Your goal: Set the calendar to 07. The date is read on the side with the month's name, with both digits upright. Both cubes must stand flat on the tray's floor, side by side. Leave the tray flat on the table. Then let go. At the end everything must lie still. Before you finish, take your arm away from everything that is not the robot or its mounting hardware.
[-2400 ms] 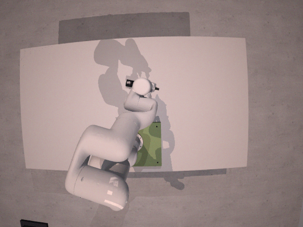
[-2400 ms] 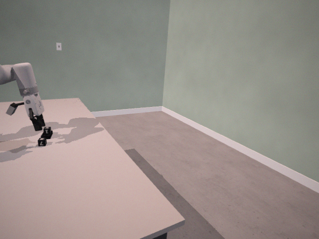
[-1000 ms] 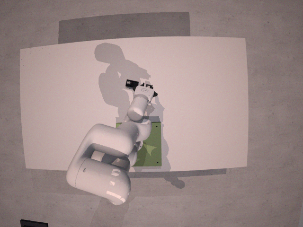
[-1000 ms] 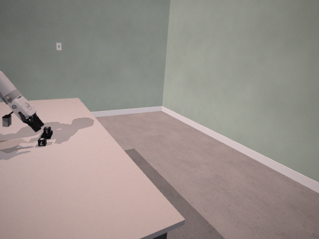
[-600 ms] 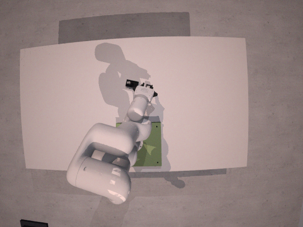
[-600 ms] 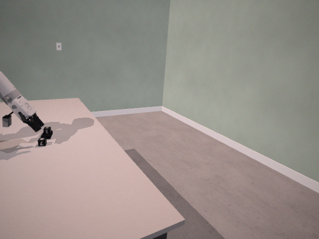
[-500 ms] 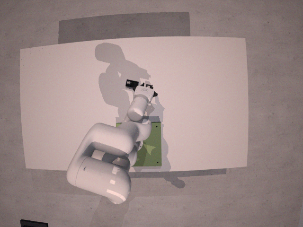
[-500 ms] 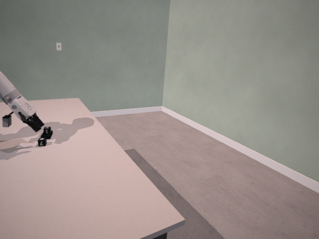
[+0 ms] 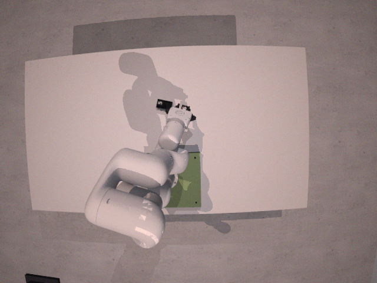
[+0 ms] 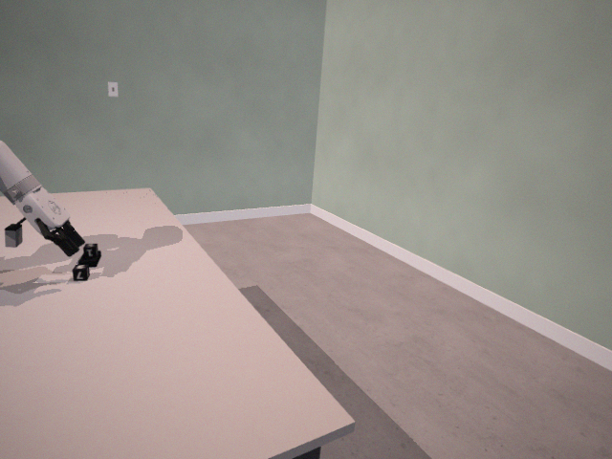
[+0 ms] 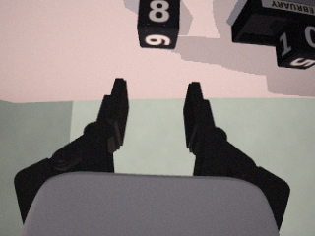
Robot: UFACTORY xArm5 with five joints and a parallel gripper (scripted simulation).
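The black cube is 1 cm ahead of my hand and 8 cm below it. Also, from my hand: black calendar tray 4 cm ahead, 10 cm to the left, 8 cm below.
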